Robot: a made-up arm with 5 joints.
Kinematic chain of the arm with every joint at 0, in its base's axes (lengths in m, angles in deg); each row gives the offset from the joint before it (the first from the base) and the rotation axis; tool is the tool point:
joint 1: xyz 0 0 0.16 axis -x
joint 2: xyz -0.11 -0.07 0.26 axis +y
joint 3: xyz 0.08 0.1 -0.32 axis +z
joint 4: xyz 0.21 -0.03 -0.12 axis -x
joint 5: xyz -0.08 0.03 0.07 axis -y
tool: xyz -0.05 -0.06 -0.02
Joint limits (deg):
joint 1: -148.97..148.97
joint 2: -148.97..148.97
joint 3: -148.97..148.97
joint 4: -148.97..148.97
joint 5: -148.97..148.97
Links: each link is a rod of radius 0.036 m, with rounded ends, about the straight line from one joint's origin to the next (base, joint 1, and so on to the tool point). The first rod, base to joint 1, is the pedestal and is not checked.
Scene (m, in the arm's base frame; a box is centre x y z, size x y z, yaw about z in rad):
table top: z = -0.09
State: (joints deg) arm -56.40 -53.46 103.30 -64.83 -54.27
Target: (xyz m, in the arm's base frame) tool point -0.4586 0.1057 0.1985
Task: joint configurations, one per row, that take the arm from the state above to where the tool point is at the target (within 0.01 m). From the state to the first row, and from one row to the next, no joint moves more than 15 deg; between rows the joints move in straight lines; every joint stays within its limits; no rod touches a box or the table.
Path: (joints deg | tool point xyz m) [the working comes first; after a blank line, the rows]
Joints at the target: -58.52 72.60 80.76 -65.03 -37.94
Straight joint move there: clear.

1: -56.64 -39.45 100.80 -64.85 -52.46 | 0.3095 0.0302 0.3038
2: -56.87 -25.45 98.29 -64.87 -50.64 | 0.2505 0.1055 0.2472
3: -57.11 -11.44 95.79 -64.90 -48.83 | 0.1701 0.1676 0.1999
4: -57.34 2.57 93.28 -64.92 -47.01 | 0.0726 0.2124 0.1645
5: -57.58 16.57 90.78 -64.94 -45.20 | -0.0363 0.2366 0.1427
6: -57.81 30.58 88.27 -64.96 -43.38 | -0.1506 0.2381 0.1356
7: -58.05 44.59 85.77 -64.99 -41.57 | -0.2636 0.2161 0.1432
8: -58.28 58.60 83.26 -65.01 -39.75 | -0.3684 0.1713 0.1647
9: -58.52 72.60 80.76 -65.03 -37.94 | -0.4586 0.1057 0.1985

